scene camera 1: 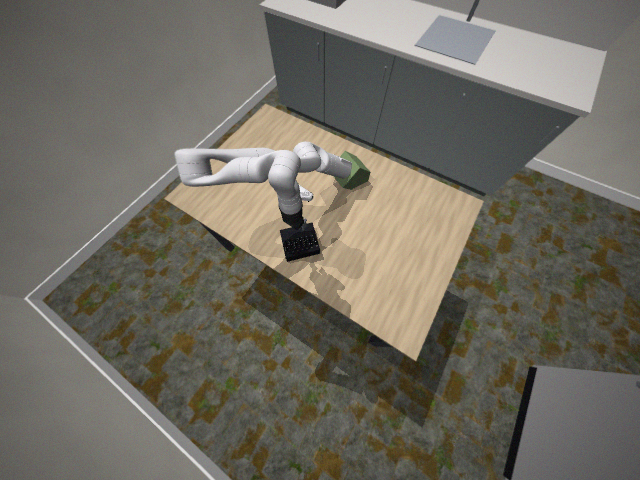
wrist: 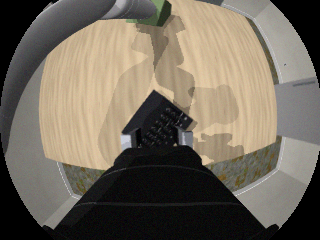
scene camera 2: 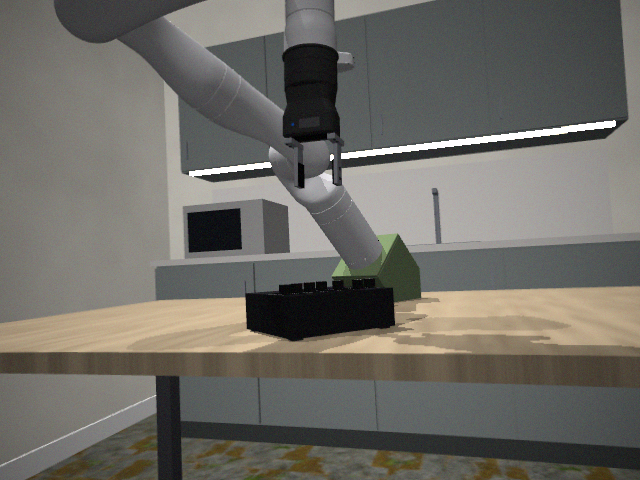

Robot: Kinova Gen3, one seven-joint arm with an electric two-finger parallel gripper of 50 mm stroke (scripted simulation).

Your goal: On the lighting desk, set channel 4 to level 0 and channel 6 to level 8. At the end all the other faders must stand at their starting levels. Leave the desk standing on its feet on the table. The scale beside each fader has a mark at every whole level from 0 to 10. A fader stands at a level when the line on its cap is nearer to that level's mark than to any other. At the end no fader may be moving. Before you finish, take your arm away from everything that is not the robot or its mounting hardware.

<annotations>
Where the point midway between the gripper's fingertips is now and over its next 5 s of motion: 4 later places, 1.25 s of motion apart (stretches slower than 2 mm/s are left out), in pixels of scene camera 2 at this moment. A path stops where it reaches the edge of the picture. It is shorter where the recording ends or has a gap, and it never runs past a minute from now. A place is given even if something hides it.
My gripper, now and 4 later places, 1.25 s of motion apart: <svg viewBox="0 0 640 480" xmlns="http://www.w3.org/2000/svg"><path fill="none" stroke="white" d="M318 186L322 223L355 247L314 205L311 260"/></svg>
</annotations>
